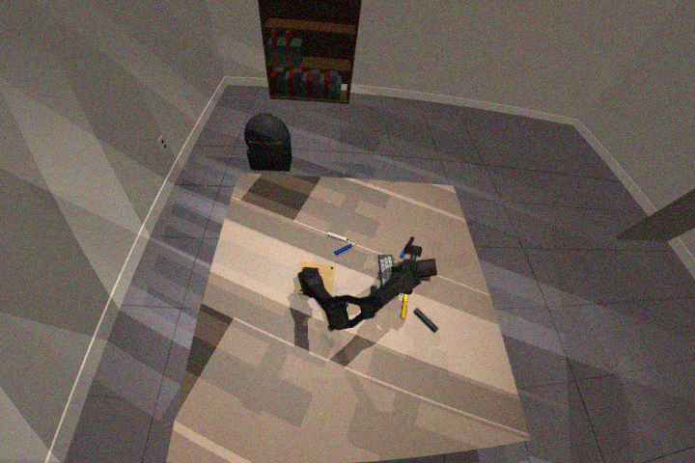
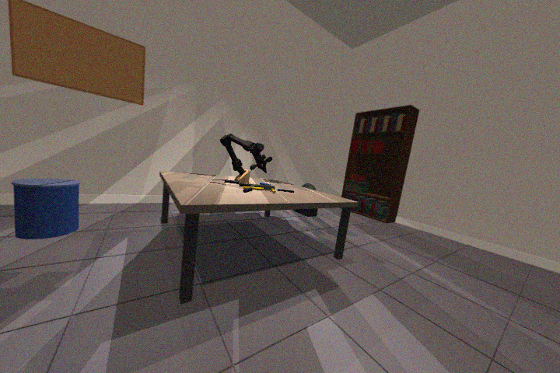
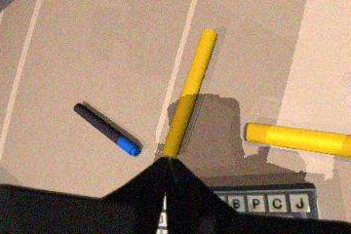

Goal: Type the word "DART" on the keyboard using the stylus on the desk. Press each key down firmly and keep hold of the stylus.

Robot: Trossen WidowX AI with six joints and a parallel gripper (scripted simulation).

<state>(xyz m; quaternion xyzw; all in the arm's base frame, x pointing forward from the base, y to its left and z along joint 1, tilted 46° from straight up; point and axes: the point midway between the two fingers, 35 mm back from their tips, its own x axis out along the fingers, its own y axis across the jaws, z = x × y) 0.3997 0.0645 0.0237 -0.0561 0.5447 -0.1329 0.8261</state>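
My gripper tip is now 25 cm past the blue stylus, 15 cm to the right of it and 13 cm above it. Also, from my gripper tip: yellow pencil 7 cm ahead, 4 cm to the left, 13 cm below; then white pen 31 cm behind, 20 cm to the left, 13 cm below.
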